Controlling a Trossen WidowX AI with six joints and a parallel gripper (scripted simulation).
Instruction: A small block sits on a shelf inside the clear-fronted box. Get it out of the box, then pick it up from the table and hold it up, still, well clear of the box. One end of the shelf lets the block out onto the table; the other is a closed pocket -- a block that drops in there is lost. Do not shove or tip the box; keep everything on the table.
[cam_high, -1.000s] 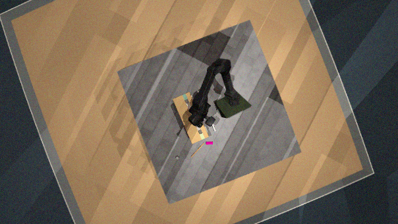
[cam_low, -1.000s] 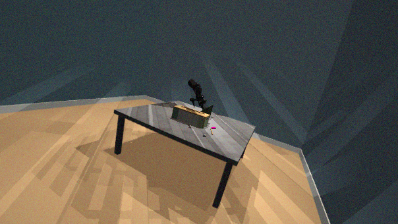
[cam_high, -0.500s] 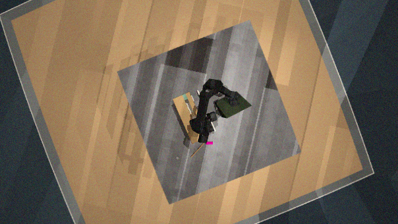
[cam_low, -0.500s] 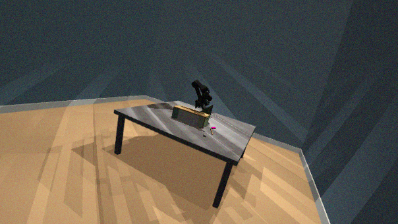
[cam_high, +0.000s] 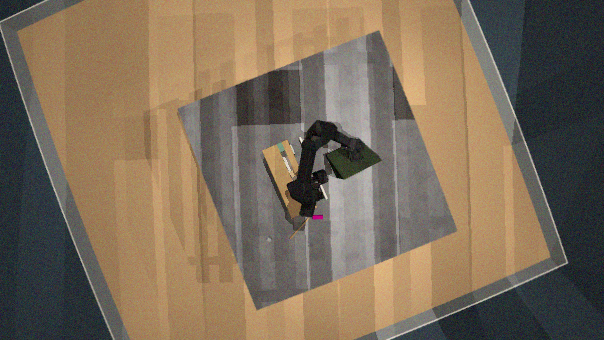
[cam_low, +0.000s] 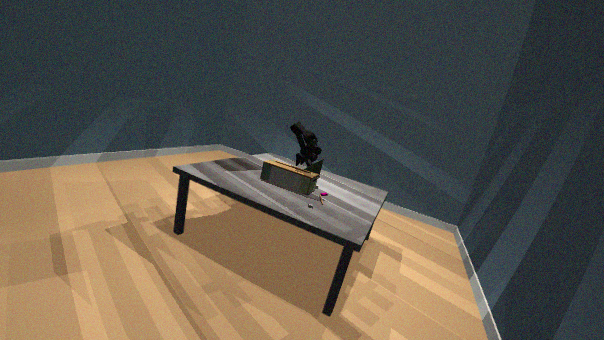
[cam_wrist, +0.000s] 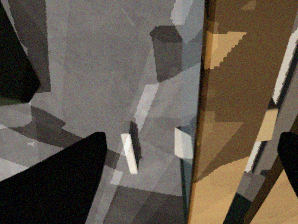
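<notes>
Right now my gripper tip is 8 cm above the long box, 4 cm short of it and 2 cm to the left of it.
</notes>
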